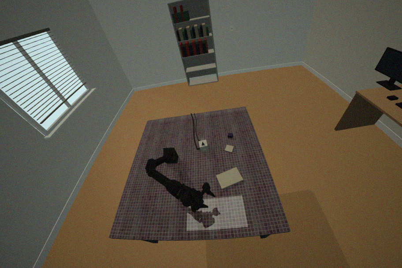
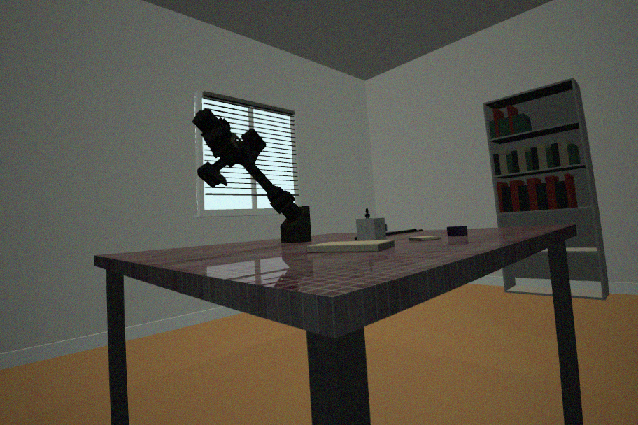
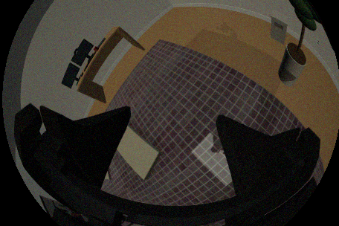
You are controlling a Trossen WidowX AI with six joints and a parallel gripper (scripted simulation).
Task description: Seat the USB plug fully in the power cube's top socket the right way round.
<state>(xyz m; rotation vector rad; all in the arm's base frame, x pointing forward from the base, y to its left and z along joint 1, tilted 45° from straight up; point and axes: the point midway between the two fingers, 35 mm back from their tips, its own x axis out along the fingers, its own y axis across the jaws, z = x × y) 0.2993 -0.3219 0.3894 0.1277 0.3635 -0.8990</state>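
Now: gripper tip 10 mm short of the dark USB plug, 560 mm to the right of it and 110 mm above it. Round my gripper tip: small cream pad (250 mm ahead, 500 mm to the left, 200 mm below); USB socket (10 mm ahead, 560 mm to the left, 130 mm below); large cream slab (170 mm ahead, 210 mm to the left, 190 mm below).
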